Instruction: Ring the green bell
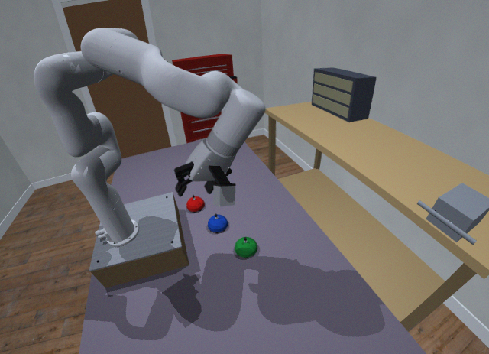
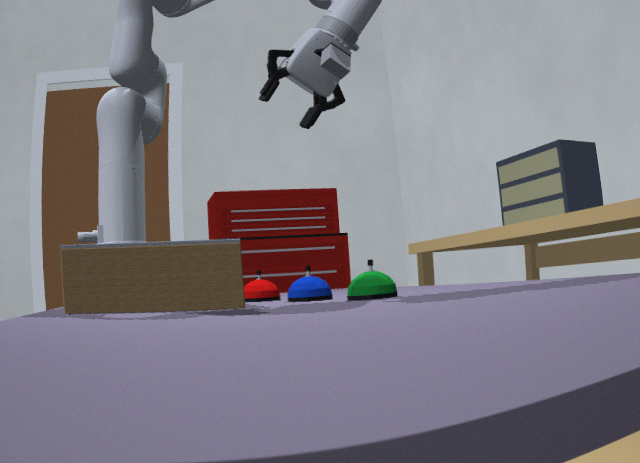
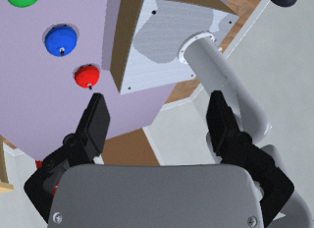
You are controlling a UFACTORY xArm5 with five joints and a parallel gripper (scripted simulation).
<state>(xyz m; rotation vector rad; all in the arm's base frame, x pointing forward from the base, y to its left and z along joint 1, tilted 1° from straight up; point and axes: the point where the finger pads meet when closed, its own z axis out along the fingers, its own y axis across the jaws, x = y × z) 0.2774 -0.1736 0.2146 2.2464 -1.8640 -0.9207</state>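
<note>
Right now my hand is 13 cm short of the green bell, 2 cm to the left of it and 29 cm above it. From my hand the other things lie so: blue bell: 8 cm ahead, 14 cm to the left, 29 cm below; red bell: 3 cm ahead, 31 cm to the left, 29 cm below.
</note>
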